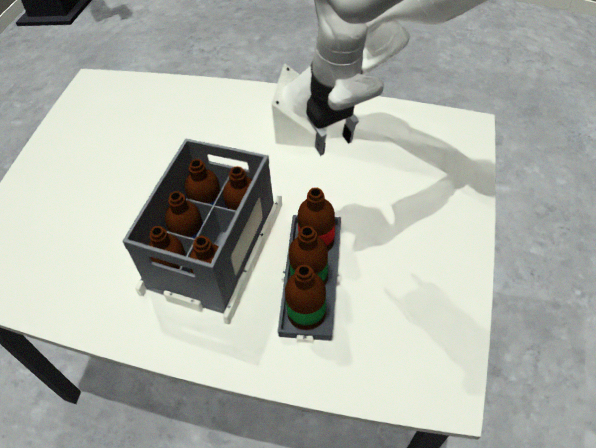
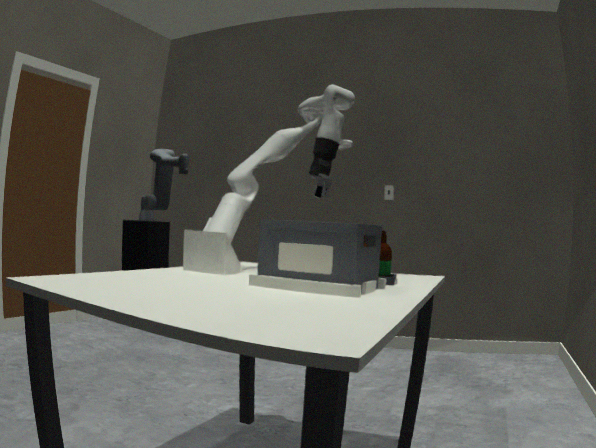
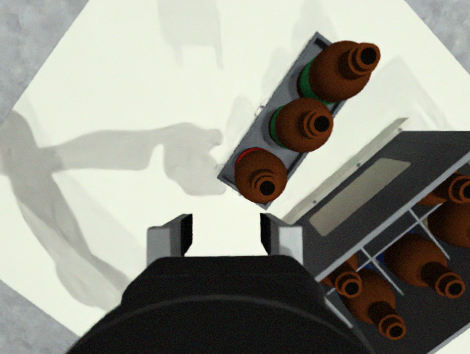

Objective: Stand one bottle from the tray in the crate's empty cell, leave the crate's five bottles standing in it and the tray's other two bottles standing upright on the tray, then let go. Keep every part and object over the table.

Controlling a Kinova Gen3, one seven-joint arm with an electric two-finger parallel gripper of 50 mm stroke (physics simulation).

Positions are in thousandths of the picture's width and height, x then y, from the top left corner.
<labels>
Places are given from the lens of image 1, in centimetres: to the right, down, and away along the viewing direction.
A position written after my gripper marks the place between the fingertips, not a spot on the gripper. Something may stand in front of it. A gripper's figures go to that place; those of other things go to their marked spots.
my gripper (image 1: 560, 323): 6, -14, 98
red-banded bottle (image 1: 533, 474): 4, -2, 107
green-banded bottle (image 1: 519, 557): 2, 5, 101
green-banded bottle (image 1: 513, 653): 1, 12, 96
</labels>
